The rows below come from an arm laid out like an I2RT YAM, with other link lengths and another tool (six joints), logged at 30 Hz.
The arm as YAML. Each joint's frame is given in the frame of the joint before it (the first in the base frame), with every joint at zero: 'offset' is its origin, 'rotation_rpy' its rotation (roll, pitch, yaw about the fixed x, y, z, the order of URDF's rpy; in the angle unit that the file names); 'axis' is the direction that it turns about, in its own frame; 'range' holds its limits. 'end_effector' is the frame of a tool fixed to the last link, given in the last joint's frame.
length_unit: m
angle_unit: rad
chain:
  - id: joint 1
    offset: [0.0, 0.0, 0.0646]
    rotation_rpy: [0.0, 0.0, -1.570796]
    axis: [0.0, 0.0, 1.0]
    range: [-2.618, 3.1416]
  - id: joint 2
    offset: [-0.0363, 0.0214, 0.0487]
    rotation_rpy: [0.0, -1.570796, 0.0]
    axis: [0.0, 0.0, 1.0]
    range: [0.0, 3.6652]
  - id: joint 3
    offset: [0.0, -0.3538, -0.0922]
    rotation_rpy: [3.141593, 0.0, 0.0]
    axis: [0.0, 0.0, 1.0]
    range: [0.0, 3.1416]
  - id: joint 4
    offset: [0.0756, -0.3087, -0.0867]
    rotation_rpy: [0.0, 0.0, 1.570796]
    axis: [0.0, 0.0, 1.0]
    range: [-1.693, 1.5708]
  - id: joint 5
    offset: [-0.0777, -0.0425, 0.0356]
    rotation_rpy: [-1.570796, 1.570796, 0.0]
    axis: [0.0, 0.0, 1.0]
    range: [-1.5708, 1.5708]
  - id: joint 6
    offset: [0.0, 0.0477, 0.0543]
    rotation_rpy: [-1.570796, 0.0, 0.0]
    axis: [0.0, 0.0, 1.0]
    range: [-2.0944, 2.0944]
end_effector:
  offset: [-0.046, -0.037, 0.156]
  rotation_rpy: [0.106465, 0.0, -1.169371]
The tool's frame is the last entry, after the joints.
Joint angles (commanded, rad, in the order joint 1, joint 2, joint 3, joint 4, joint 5, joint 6), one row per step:
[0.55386, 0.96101, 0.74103, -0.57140, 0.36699, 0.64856]
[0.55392, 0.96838, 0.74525, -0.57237, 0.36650, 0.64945]
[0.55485, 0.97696, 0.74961, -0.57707, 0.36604, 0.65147]
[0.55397, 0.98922, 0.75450, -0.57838, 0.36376, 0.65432]
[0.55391, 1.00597, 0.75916, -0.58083, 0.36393, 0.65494]
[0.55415, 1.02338, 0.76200, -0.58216, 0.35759, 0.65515]
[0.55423, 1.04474, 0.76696, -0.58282, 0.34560, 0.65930]
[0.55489, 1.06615, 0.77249, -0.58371, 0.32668, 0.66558]
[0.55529, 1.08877, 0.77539, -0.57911, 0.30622, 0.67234]
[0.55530, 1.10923, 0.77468, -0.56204, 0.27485, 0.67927]
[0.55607, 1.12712, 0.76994, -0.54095, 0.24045, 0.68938]
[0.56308, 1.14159, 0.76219, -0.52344, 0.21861, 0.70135]
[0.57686, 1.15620, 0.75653, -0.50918, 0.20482, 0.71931]
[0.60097, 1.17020, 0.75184, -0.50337, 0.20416, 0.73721]
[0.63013, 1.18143, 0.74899, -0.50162, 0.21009, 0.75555]
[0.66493, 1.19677, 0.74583, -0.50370, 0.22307, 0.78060]
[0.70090, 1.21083, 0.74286, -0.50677, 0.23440, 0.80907]
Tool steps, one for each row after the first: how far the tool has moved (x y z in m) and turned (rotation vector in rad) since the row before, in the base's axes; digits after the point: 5 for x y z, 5 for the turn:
[0.00096, 0.00078, -0.00012, -0.00121, 0.00372, -0.00019]
[0.00022, 0.00066, -0.00090, -0.00292, 0.00783, -0.00010]
[0.00121, 0.00114, -0.00129, -0.00107, 0.00835, -0.00123]
[0.00127, 0.00077, -0.00251, -0.00730, 0.01232, -0.00060]
[0.00079, 0.00197, -0.00378, -0.00422, 0.01600, 0.00435]
[0.00111, 0.00361, -0.00427, 0.00163, 0.01939, 0.00504]
[0.00062, 0.00518, -0.00460, 0.00780, 0.02212, 0.00835]
[0.00100, 0.00575, -0.00556, 0.01005, 0.02155, 0.00839]
[0.00193, 0.00872, -0.00575, 0.02321, 0.01689, 0.01447]
[0.00112, 0.00948, -0.00647, 0.02857, 0.01652, 0.01458]
[-0.00059, 0.00797, -0.00658, 0.01959, 0.01461, 0.01144]
[-0.00139, 0.00854, -0.00581, 0.01705, 0.01358, 0.00847]
[-0.00346, 0.00796, -0.00564, 0.00418, 0.01391, 0.01062]
[-0.00424, 0.00780, -0.00424, -0.00003, 0.01046, 0.01124]
[-0.00572, 0.00758, -0.00571, -0.00611, 0.01443, 0.00737]
[-0.00658, 0.00793, -0.00540, -0.00358, 0.01468, 0.00673]

